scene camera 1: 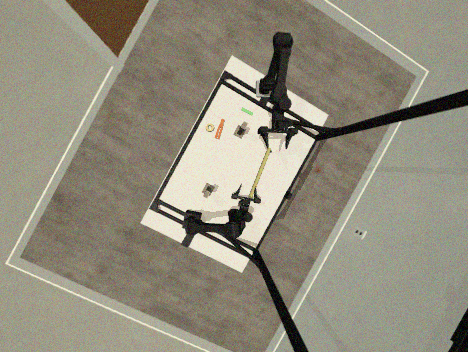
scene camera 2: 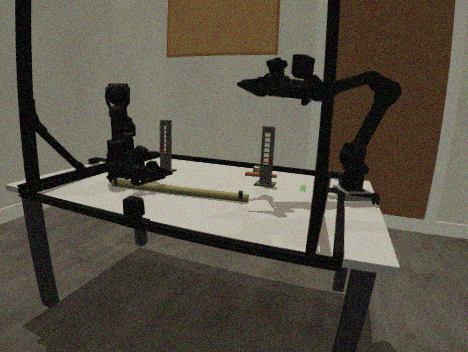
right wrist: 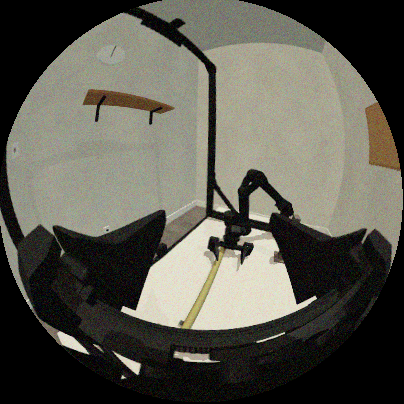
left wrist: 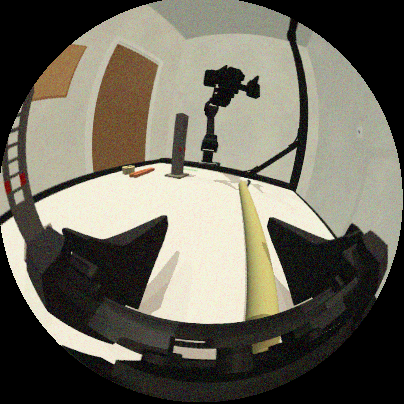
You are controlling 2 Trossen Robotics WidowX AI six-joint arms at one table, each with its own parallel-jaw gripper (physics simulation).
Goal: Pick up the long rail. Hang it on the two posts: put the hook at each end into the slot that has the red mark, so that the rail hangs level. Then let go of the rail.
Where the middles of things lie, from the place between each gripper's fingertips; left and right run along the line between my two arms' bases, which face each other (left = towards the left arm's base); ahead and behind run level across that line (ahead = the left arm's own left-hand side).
The long olive rail [scene camera 2: 240,196] lies 6 cm behind my right hand, 18 cm to the left of it and 33 cm below it.
My left gripper is now 50 mm to the left of the long olive rail, 40 mm past it and 30 mm above it.
